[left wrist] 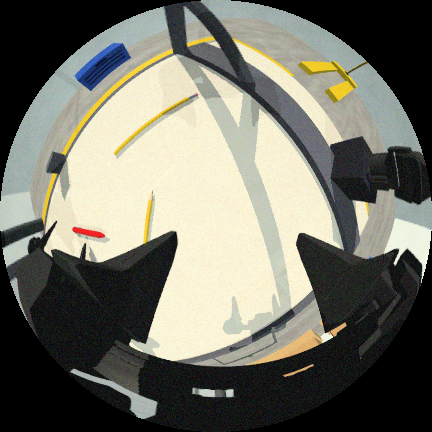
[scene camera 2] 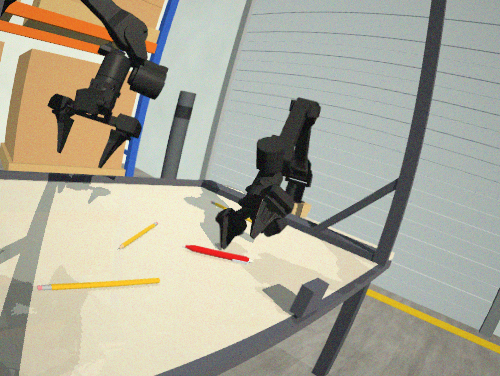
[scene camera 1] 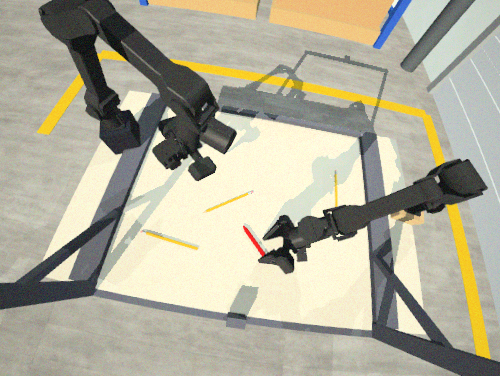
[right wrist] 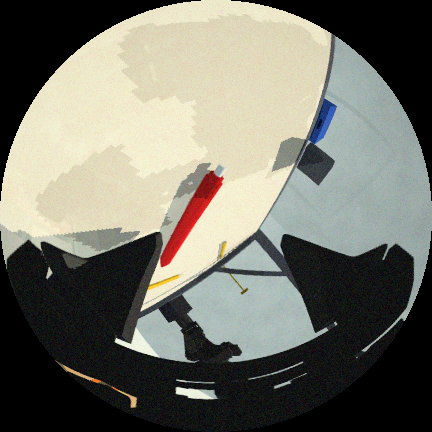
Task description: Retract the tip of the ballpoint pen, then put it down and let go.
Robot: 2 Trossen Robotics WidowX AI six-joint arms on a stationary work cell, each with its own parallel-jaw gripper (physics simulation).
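Frame: origin at the left arm's base, x right, y ahead, z up, level; millimetres.
Where they show: left gripper, fingertip midpoint: (left wrist: pixel 240 238) (scene camera 2: pixel 78 160) (scene camera 1: pixel 185 164) (right wrist: pixel 188 331); right gripper, fingertip midpoint: (left wrist: pixel 70 232) (scene camera 2: pixel 236 243) (scene camera 1: pixel 260 249) (right wrist: pixel 224 240); left arm's base, link origin: (left wrist: pixel 371 170) (scene camera 1: pixel 115 122).
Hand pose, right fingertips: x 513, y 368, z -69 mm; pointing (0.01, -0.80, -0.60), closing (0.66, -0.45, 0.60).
Note:
Things, the pixels of their top centre, and the offset from my right fingertips. Level surfaces: height alone.
- red pen, top centre: (right wrist: pixel 186 240) (scene camera 2: pixel 218 250) (left wrist: pixel 83 232) (scene camera 1: pixel 254 242) dx -29, dy -7, dz -23 mm
- cream table top, surface height: dz -38 mm
- dark block, top centre: (scene camera 2: pixel 315 283) (right wrist: pixel 326 174) (scene camera 1: pixel 236 322) (left wrist: pixel 48 162) dx +162, dy -119, dz +19 mm
A red pen (scene camera 1: pixel 254 240) (scene camera 2: pixel 217 253) (left wrist: pixel 89 232) (right wrist: pixel 192 218) lies on the cream table top (scene camera 1: pixel 310 300) (scene camera 2: pixel 200 310). In the right wrist view a grey button shows at its upper end, and its red cone end lies beside the left-hand fingertip; no metal point can be made out there. My right gripper (scene camera 1: pixel 262 248) (scene camera 2: pixel 239 243) (right wrist: pixel 224 240) is open and empty, low beside and partly over the pen. One finger hides part of the pen in scene camera 1. My left gripper (scene camera 1: pixel 186 161) (scene camera 2: pixel 80 159) (left wrist: pixel 240 238) is open and empty, high above the table's far left part.
Three yellow pencils lie on the table: one (scene camera 1: pixel 229 201) (scene camera 2: pixel 138 236) (left wrist: pixel 150 217) near the middle, one (scene camera 1: pixel 171 240) (scene camera 2: pixel 100 284) (left wrist: pixel 155 119) at the left, one (scene camera 1: pixel 336 189) at the right, partly behind the right arm. A dark block (scene camera 1: pixel 236 320) (scene camera 2: pixel 310 298) stands at the front edge.

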